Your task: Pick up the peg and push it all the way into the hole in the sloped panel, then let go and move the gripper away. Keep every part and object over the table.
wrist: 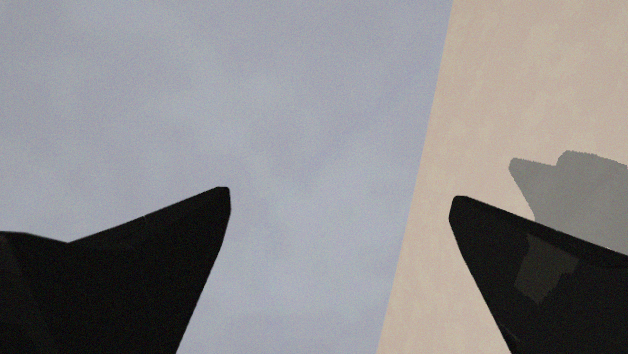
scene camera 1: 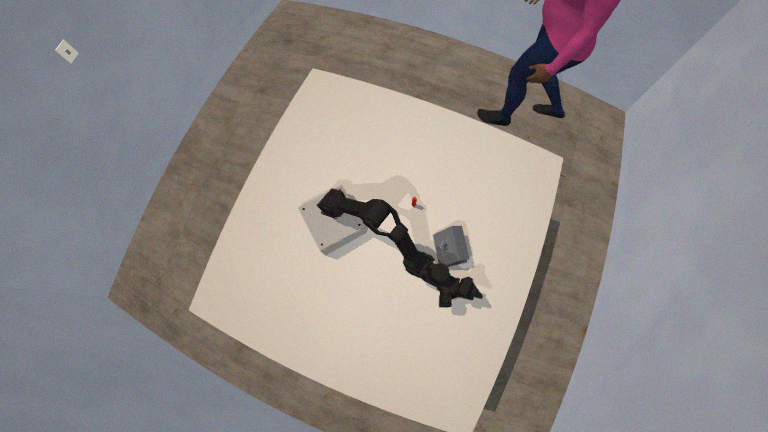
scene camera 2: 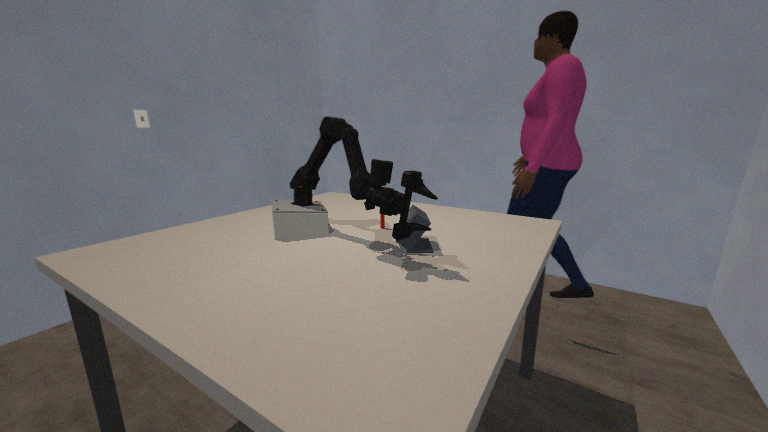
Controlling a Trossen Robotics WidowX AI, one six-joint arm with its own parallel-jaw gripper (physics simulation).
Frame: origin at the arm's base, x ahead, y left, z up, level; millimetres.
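Seen in the pictures: gripper, between the fingertips: [wrist: 341, 203] [scene camera 1: 477, 298] [scene camera 2: 433, 214]; arm's base, origin of its link: [scene camera 1: 331, 208] [scene camera 2: 302, 204].
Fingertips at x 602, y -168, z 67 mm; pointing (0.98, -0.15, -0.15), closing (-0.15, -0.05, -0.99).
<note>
Pixels of each thing's top centre, then the offset from my fingertips to it. Level surfaces: height alone.
- red peg, centre of its top: [scene camera 1: 414, 198] [scene camera 2: 382, 208] 303 mm left, 319 mm back, 82 mm down
- grey block with the sloped panel, centre of its top: [scene camera 2: 413, 208] [scene camera 1: 454, 243] 171 mm left, 131 mm back, 35 mm down
- pale table, height of its surface: 163 mm down
The red peg [scene camera 1: 414, 202] [scene camera 2: 382, 220] stands upright on the table, between the robot base and the grey block with the sloped panel [scene camera 1: 457, 234] [scene camera 2: 418, 216]. A small dark spot on the panel in scene camera 1 looks like the hole. My gripper [scene camera 1: 480, 295] [scene camera 2: 432, 213] [wrist: 341, 203] is open and empty, its fingers one above the other, held low over the table past the block and apart from the peg. In scene camera 2 the gripper partly hides the block. The peg and the panel do not show in the wrist view.
The pale table [scene camera 1: 300, 333] [scene camera 2: 279, 322] [wrist: 500, 75] bears the light grey robot base [scene camera 1: 330, 231] [scene camera 2: 300, 224]. The table's edge crosses the wrist view. A person in a pink top [scene camera 1: 571, 32] [scene camera 2: 558, 112] stands beyond the table's edge.
</note>
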